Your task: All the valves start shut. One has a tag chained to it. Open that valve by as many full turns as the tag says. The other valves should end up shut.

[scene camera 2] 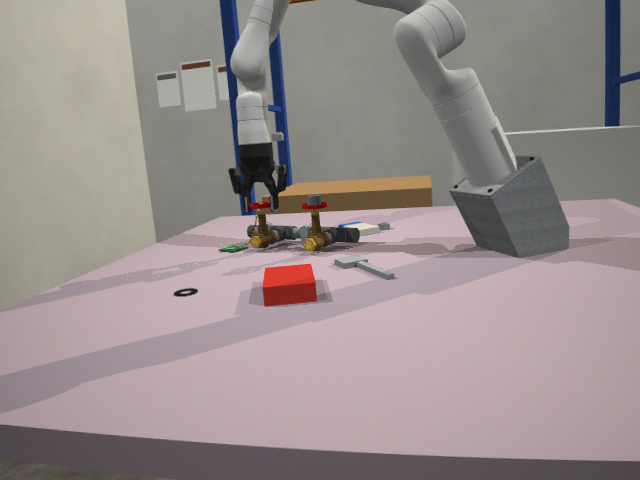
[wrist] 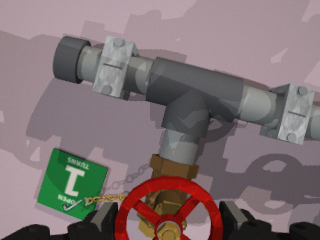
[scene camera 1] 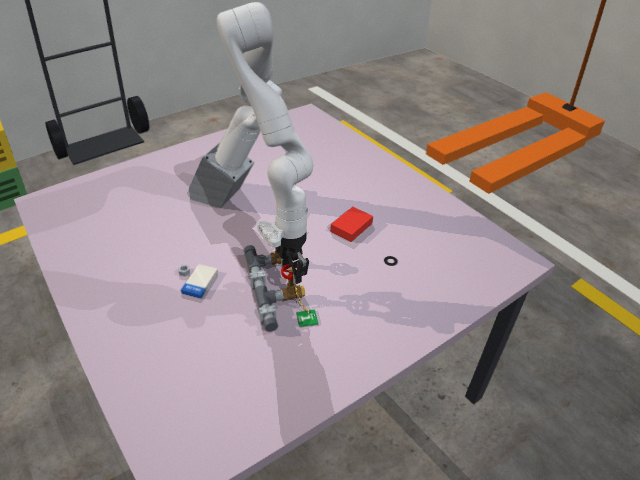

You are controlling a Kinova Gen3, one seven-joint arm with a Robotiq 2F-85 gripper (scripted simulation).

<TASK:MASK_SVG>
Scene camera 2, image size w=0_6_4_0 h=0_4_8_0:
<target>my gripper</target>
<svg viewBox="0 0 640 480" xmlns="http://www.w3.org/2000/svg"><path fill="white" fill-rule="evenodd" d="M272 142L239 145L240 166L229 169L234 193L242 195L244 210L247 213L253 211L253 209L249 208L249 205L252 204L250 193L255 182L264 182L271 194L269 196L271 212L277 211L279 207L278 194L286 189L288 167L287 165L280 166L275 164ZM240 172L242 172L245 176L243 187L240 180ZM274 170L276 170L276 173L278 174L277 186L272 176Z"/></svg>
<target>red block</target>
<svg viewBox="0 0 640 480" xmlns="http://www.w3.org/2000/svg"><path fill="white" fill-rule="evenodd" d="M311 264L265 268L263 281L264 306L316 302L316 283Z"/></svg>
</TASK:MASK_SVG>
